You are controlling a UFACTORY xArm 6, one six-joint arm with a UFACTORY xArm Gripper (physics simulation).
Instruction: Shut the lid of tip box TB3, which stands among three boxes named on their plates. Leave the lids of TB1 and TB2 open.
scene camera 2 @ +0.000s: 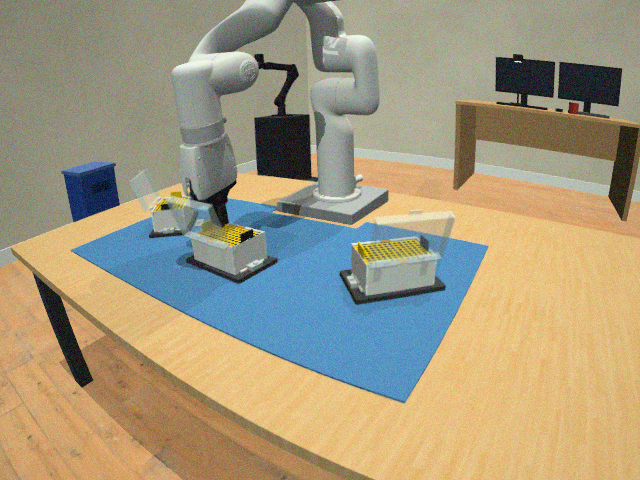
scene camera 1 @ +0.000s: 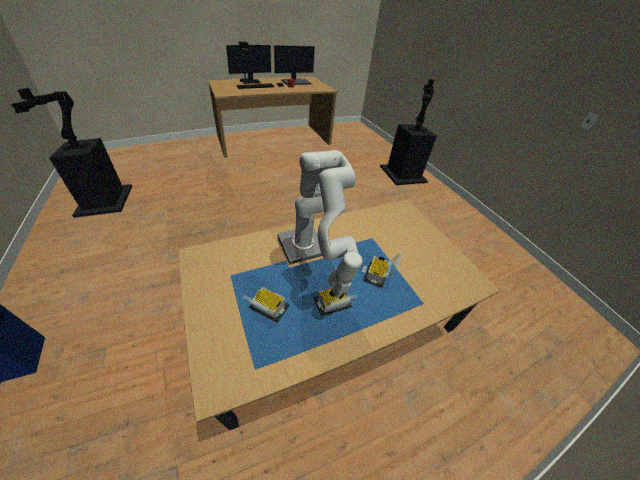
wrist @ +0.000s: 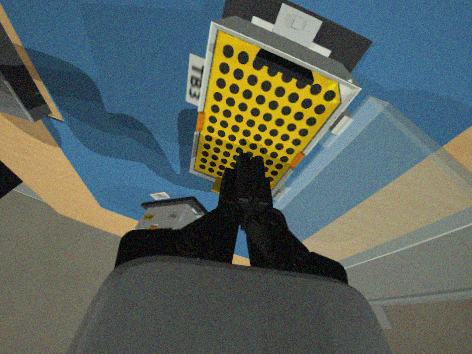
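Pixels of known places: gripper, between the fingertips: (scene camera 2: 220,223) (scene camera 1: 332,294) (wrist: 244,169); arm's base, origin of its link: (scene camera 2: 336,194) (scene camera 1: 303,242).
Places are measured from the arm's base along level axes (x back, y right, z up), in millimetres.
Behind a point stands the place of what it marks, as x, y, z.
Note:
Tip box TB3 (scene camera 1: 326,305) @(-460, 5, 60) (scene camera 2: 227,256) @(-438, -102, 11) (wrist: 265,100) stands in the middle of the three boxes; its plate (wrist: 195,80) @(-331, -49, -27) reads TB3 in the wrist view. Its clear lid (scene camera 2: 192,222) @(-476, -61, 78) (wrist: 380,145) @(-459, -102, 49) stands open, tilted outward on one long side. My gripper (scene camera 1: 337,293) @(-404, -43, 49) (scene camera 2: 222,222) @(-404, -43, 49) (wrist: 244,169) @(-404, -43, 49) is shut and empty, fingers pointing down at one end of TB3's yellow rack; whether the tips touch it I cannot tell. Two more boxes, with lids open, stand at one side (scene camera 1: 268,300) (scene camera 2: 400,277) and the other (scene camera 1: 377,270) (scene camera 2: 169,220); their names are unreadable.
The boxes stand on a blue mat (scene camera 1: 279,341) @(-535, 226, -29) (scene camera 2: 310,320) @(-449, -304, -29) on a wooden table (scene camera 1: 217,372) @(-611, 486, -32) (scene camera 2: 542,335) @(-290, -613, -32). The arm's grey base plate (scene camera 1: 293,252) @(-67, 69, -2) (scene camera 2: 356,207) @(-48, -97, -4) is behind the mat. One neighbouring box (wrist: 172,214) @(-347, 189, 2) shows beyond the fingers in the wrist view.

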